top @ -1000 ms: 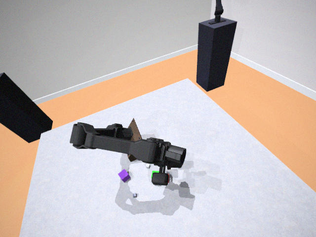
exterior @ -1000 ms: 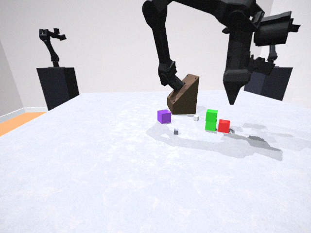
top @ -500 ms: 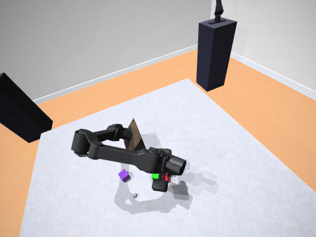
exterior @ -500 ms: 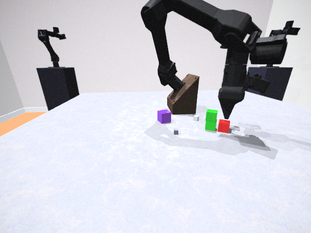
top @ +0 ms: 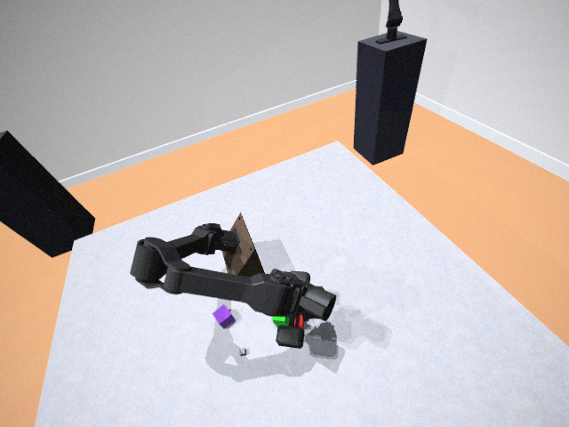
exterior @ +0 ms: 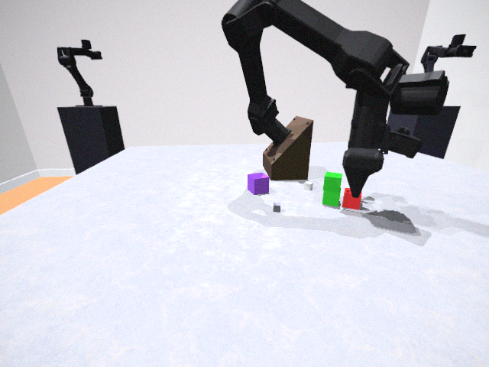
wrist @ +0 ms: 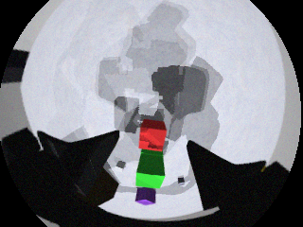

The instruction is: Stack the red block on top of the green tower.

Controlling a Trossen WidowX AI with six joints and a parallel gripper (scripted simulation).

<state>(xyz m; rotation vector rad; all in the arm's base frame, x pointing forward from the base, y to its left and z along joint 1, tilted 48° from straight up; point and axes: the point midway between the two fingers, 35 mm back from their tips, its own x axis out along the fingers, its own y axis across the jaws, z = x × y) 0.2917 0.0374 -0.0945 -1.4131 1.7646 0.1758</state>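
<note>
My gripper tip is now 2 cm above the red block. Round my gripper tip: small grey cube: 1 cm ahead, 17 cm to the right, 3 cm below; purple cube: 11 cm behind, 20 cm to the right, 2 cm below; small white cube: 11 cm behind, 6 cm to the right, 3 cm below.
</note>
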